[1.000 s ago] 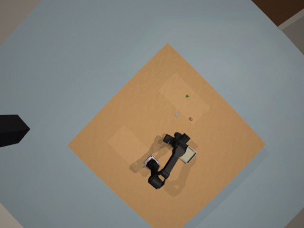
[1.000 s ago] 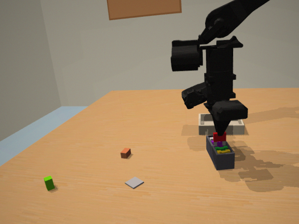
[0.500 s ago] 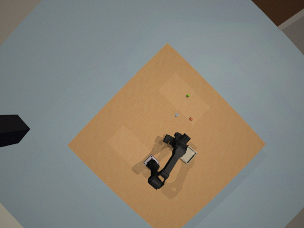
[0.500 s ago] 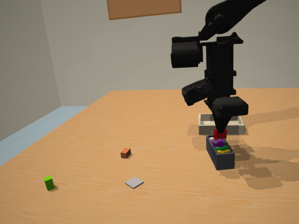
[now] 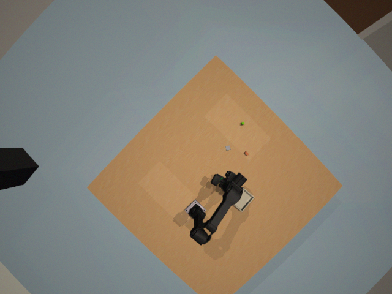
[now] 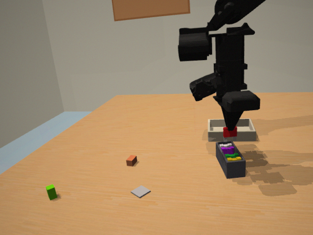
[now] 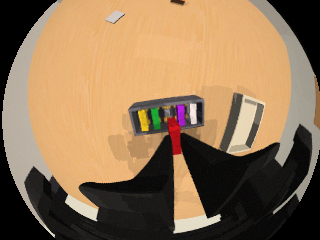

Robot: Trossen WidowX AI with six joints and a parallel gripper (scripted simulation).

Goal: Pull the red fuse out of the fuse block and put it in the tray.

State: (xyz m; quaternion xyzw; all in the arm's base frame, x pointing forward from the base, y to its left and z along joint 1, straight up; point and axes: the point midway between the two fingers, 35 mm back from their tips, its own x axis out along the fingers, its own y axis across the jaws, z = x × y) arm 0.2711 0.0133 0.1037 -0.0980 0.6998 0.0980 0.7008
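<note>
My gripper tip is 190 mm to the left of the beige tray and 90 mm above it. From my gripper tip the other things lie so: red fuse 10 mm below; flat grey tile 180 mm ahead, 130 mm to the left, 90 mm below.
</note>
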